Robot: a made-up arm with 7 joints. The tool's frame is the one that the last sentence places. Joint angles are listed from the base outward.
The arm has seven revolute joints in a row. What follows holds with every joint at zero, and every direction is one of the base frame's.
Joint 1 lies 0.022 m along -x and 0.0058 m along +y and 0.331 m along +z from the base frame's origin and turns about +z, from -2.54 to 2.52 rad.
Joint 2 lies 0.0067 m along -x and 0.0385 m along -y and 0.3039 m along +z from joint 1 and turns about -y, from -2.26 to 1.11 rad.
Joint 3 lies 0.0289 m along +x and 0.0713 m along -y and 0.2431 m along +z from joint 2 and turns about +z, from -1.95 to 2.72 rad.
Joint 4 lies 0.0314 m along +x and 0.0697 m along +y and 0.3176 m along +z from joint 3 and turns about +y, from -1.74 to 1.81 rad.
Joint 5 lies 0.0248 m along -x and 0.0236 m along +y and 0.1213 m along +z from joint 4 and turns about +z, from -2.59 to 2.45 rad.
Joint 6 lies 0.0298 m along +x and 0.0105 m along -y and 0.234 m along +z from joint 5 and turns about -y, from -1.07 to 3.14 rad.
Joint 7 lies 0.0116 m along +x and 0.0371 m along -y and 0.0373 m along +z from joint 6 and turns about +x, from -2.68 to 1.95 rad.
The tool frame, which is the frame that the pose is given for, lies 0.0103 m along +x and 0.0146 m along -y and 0.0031 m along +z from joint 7; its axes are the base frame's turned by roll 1.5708, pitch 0 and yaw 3.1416 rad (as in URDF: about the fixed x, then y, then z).
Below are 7 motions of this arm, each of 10 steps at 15 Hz.
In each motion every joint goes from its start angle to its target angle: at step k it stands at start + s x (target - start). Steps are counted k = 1, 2, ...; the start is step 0. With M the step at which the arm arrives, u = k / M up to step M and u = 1 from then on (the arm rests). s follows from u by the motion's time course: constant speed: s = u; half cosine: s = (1 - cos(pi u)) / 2; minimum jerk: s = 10 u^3 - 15 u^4 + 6 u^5.
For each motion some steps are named. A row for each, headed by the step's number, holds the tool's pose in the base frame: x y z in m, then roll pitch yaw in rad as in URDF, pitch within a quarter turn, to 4 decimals.
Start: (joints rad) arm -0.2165 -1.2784 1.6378 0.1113 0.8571 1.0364 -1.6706
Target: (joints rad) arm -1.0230 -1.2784 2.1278 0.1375 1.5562 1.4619 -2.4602
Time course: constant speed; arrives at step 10
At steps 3, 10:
3: 0.7573 -0.4248 0.9621 0.7455 0.6961 2.9719
10: 0.3658 -0.7715 0.9905 0.3639 0.4577 2.1850

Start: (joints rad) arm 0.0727 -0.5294 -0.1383 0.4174 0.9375 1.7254 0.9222
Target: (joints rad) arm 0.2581 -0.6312 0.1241 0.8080 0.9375 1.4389 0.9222
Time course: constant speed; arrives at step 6
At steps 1, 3, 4, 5, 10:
1: 0.6542 0.0029 1.2538 -0.2863 0.6090 3.0936
3: 0.6874 0.0719 1.1874 -0.2884 0.3846 -2.9904
4: 0.6969 0.1096 1.1528 -0.3017 0.2749 -2.8903
5: 0.7014 0.1489 1.1177 -0.3227 0.1679 -2.7877
10: 0.7005 0.1889 1.0824 -0.3515 0.0642 -2.6811

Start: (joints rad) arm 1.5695 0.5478 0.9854 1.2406 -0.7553 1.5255 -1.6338
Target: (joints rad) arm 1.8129 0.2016 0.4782 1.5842 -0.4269 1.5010 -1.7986
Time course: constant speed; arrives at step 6
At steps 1, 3, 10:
1: -0.2479 -0.1710 1.3751 -1.9307 0.5251 -0.5007
3: -0.2273 -0.0181 1.3740 -2.1517 0.3909 -0.6859
10: -0.2097 0.1952 1.3109 -2.3980 0.1047 -0.8782

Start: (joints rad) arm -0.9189 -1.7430 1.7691 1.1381 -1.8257 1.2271 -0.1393
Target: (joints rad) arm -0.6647 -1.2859 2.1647 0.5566 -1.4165 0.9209 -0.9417
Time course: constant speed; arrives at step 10
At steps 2, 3, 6, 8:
2: 0.6525 -0.5252 0.7285 1.8265 -0.2126 -3.0024
3: 0.6578 -0.5312 0.7701 1.8696 -0.1961 -3.0166
6: 0.6632 -0.5394 0.8909 1.9729 -0.1359 -3.0251
8: 0.6592 -0.5376 0.9657 2.0259 -0.0873 -3.0029

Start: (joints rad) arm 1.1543 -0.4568 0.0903 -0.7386 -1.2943 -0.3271 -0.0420
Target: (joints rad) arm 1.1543 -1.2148 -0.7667 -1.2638 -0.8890 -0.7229 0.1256
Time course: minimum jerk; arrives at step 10
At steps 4, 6, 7, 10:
4: 0.1316 0.2345 1.3841 1.4040 -0.2557 3.0573
6: 0.1105 0.4131 1.2354 1.5628 -0.1600 2.9972
7: 0.0981 0.4775 1.1537 1.6515 -0.1091 2.9986
10: 0.0831 0.5338 1.0564 1.7611 -0.0562 3.0179

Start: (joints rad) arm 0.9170 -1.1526 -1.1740 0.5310 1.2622 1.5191 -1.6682
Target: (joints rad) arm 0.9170 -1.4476 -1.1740 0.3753 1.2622 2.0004 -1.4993
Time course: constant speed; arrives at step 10
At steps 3, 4, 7, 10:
3: 0.7417 0.5349 0.7662 2.9962 0.2076 -2.6895
4: 0.7392 0.5406 0.7431 2.9921 0.2358 -2.6817
7: 0.7290 0.5542 0.6723 2.9765 0.3194 -2.6528
10: 0.7150 0.5625 0.6001 2.9559 0.4008 -2.6171

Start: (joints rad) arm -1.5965 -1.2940 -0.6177 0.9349 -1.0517 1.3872 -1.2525
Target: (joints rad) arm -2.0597 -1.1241 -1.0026 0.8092 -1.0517 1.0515 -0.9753
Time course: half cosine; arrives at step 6
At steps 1, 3, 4, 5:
1: -0.2932 -0.8821 0.5755 -1.6365 -0.4124 0.7280
3: -0.5068 -0.8053 0.6801 -1.6925 -0.1651 0.3564
4: -0.6151 -0.7334 0.7436 -1.7548 -0.0205 0.1471
5: -0.6846 -0.6698 0.7910 -1.8133 0.0844 -0.0076

